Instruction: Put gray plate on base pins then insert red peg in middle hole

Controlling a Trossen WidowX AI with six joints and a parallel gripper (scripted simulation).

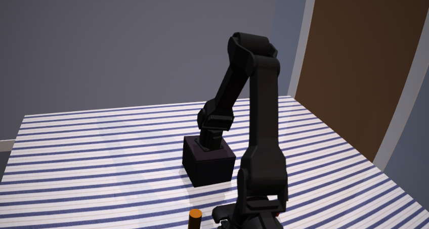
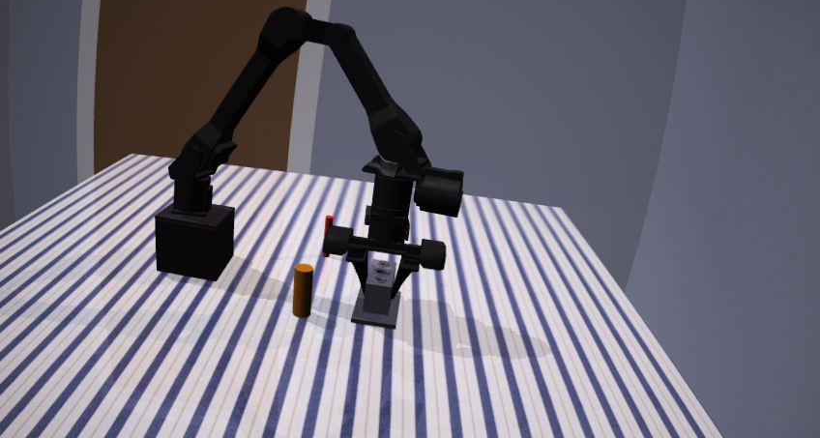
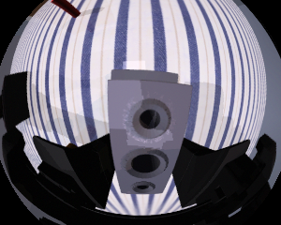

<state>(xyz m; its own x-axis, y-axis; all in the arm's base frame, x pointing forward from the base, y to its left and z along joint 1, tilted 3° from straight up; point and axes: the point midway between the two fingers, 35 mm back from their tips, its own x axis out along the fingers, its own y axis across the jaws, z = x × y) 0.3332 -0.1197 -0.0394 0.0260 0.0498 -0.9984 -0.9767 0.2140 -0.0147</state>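
The flat base lies 20 mm below my gripper tip. The rest, counted from my gripper tip: red peg (200 mm to the left, 80 mm behind, 20 mm above); then orange cylinder (120 mm behind, 30 mm to the right, 20 mm above); then gray plate (30 mm above).
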